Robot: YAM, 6 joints.
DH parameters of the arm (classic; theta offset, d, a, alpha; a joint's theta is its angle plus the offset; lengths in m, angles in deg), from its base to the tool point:
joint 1: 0 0.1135 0.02 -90
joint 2: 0 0 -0.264 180
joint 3: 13.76 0 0.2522 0
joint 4: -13.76 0 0.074 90
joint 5: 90 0 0 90
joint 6: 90 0.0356 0 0
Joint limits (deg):
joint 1: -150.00..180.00
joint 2: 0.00..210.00
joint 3: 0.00..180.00
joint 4: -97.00..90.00
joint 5: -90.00..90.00
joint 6: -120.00..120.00
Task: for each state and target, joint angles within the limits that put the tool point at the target. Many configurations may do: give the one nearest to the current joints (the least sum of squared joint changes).
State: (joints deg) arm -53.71 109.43 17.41 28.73 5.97 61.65
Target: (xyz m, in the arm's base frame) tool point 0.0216 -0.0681 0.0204
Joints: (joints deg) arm -64.14 94.31 0.00 -1.29 16.76 61.65
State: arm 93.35 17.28 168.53 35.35 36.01 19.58
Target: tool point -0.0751 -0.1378 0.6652
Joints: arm 54.30 48.30 121.24 25.19 33.06 19.58
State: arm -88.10 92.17 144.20 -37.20 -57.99 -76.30
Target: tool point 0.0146 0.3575 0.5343
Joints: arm -87.20 39.30 164.43 -46.67 -64.12 -76.30
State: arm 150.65 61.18 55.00 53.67 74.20 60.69
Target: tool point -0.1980 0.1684 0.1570
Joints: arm 147.15 88.96 25.44 44.18 73.15 60.69
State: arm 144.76 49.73 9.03 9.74 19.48 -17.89
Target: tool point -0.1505 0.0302 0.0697
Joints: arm 171.34 74.71 6.23 10.22 11.66 -17.89
